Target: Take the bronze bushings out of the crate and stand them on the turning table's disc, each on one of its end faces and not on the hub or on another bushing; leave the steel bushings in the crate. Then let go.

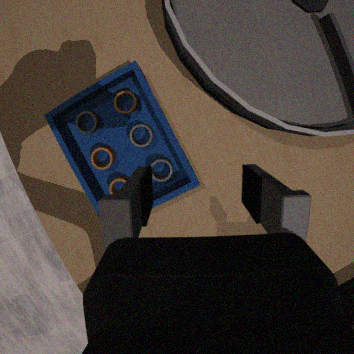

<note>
I see my gripper, a grey disc and a blue crate.
</note>
